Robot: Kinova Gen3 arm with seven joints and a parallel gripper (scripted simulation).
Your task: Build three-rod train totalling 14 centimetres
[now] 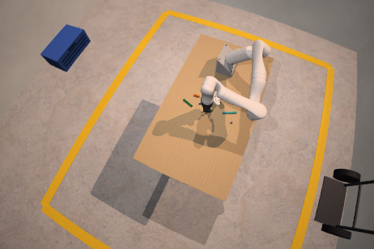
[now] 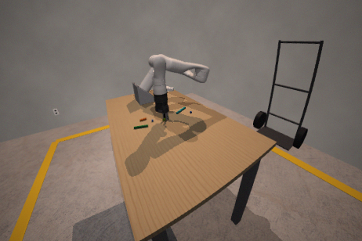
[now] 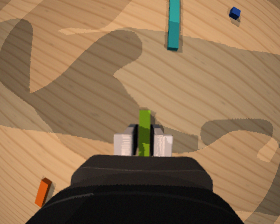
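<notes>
Now: the lime rod 10 mm below my hand. Also, from my hand: green rod: 160 mm to the right, 10 mm below; then orange rod: 80 mm behind, 120 mm to the right, 10 mm below; then turquoise rod: 30 mm behind, 130 mm to the left, 10 mm below.
</notes>
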